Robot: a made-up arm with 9 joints. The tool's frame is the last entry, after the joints.
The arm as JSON. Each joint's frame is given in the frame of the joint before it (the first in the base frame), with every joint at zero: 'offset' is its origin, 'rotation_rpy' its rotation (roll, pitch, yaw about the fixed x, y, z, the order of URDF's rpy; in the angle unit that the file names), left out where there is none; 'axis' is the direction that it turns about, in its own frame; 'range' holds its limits. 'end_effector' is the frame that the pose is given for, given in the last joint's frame.
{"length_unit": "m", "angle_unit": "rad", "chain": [
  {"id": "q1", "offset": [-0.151, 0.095, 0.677], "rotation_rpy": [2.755, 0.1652, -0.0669], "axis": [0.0, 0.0, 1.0], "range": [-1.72, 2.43]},
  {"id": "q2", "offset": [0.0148, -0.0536, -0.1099], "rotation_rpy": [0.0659, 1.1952, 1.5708], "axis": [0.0, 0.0, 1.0], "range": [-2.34, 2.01]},
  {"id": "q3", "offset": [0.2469, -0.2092, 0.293], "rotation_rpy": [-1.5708, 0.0, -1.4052], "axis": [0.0, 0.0, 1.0], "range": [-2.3, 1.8]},
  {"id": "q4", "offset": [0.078, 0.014, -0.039], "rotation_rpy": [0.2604, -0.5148, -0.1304], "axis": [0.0, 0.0, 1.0], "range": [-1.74, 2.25]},
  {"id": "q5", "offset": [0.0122, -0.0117, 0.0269], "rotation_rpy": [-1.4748, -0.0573, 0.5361], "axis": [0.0, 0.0, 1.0], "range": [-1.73, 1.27]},
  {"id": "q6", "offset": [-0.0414, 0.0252, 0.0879], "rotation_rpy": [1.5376, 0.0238, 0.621], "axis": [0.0, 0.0, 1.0], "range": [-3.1, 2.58]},
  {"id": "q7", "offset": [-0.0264, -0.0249, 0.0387], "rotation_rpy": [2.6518, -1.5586, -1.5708], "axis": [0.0, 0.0, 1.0], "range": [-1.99, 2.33]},
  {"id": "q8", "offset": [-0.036, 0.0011, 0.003], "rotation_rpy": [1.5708, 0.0, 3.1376], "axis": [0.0, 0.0, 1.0], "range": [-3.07, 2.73]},
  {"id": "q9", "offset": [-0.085, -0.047, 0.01], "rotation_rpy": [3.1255, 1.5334, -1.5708], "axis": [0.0, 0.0, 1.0], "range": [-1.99, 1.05]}
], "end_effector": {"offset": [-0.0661, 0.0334, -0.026], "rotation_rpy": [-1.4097, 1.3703, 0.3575]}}
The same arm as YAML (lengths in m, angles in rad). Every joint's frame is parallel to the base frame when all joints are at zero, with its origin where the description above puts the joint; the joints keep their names.
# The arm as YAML. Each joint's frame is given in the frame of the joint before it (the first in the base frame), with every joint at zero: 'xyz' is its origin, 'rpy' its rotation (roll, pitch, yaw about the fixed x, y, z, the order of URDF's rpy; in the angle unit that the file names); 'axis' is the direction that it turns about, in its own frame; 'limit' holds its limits. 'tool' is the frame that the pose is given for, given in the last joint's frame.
units:
  length: m
  angle: rad
joints:
  - name: q1
    type: revolute
    origin:
      xyz: [-0.151, 0.095, 0.677]
      rpy: [0.0, 0.0, 0.0]
    axis: [-0.177198, -0.365996, -0.91359]
    limit:
      lower: -1.72
      upper: 2.43
  - name: q2
    type: revolute
    origin:
      xyz: [0.034, 0.089, 0.078]
      rpy: [0.0, 0.0, 0.0]
    axis: [-0.0001, -1.0, 0.0]
    limit:
      lower: -2.34
      upper: 2.01
  - name: q3
    type: revolute
    origin:
      xyz: [0.247, -0.293, 0.209]
      rpy: [0.0, 0.0, 0.0]
    axis: "+z"
    limit:
      lower: -2.3
      upper: 1.8
  - name: q4
    type: revolute
    origin:
      xyz: [0.078, 0.014, -0.039]
      rpy: [0.0, 0.0, 0.0]
    axis: [-0.505222, -0.193409, 0.841037]
    limit:
      lower: -1.74
      upper: 2.25
  - name: q5
    type: revolute
    origin:
      xyz: [-0.0031, -0.018, 0.026]
      rpy: [0.0, 0.0, 0.0]
    axis: [-0.491174, 0.870854, 0.018999]
    limit:
      lower: -1.73
      upper: 1.27
  - name: q6
    type: revolute
    origin:
      xyz: [-0.06, 0.068, -0.043]
      rpy: [0.0, 0.0, 0.0]
    axis: [-0.0099, 0.0108, 0.999893]
    limit:
      lower: -3.1
      upper: 2.58
  - name: q7
    type: revolute
    origin:
      xyz: [-0.012, -0.034, 0.039]
      rpy: [0.0, 0.0, 0.0]
    axis: [-0.0002, -1.0, 0.0]
    limit:
      lower: -1.99
      upper: 2.33
  - name: q8
    type: revolute
    origin:
      xyz: [-0.001, -0.003, -0.036]
      rpy: [0.0, 0.0, 0.0]
    axis: [-1.0, 0.0002, -0.0001]
    limit:
      lower: -3.07
      upper: 2.73
  - name: q9
    type: revolute
    origin:
      xyz: [-0.01, 0.047, 0.085]
      rpy: [0.0, 0.0, 0.0]
    axis: [0.037199, -0.999178, 0.0161]
    limit:
      lower: -1.99
      upper: 1.05
tool:
  origin:
    xyz: [-0.067, 0.0241, 0.033]
    rpy: [-0.193, -0.0539, 1.4201]

